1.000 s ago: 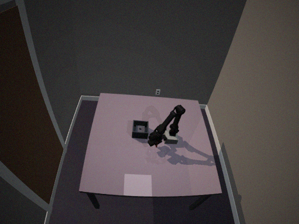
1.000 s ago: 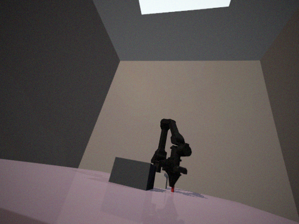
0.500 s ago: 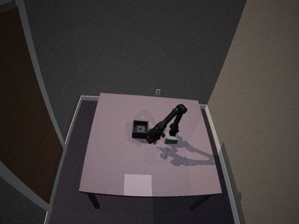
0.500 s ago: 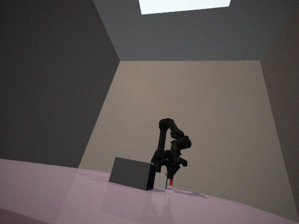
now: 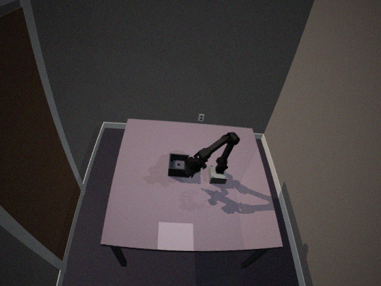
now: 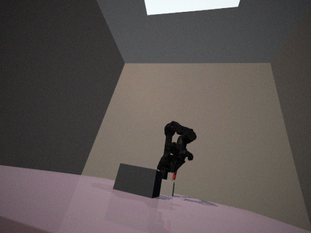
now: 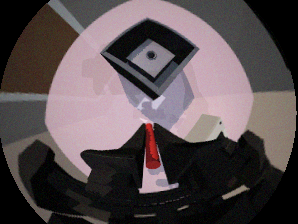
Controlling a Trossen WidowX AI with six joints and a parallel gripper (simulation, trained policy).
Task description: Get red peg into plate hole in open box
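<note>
Right now my gripper tip is 9 cm short of the dark box, 13 cm to the left of it and 9 cm above it. From my gripper tip the other things lie so: red peg: 1 cm behind, 1 cm to the left, 1 cm above.
</note>
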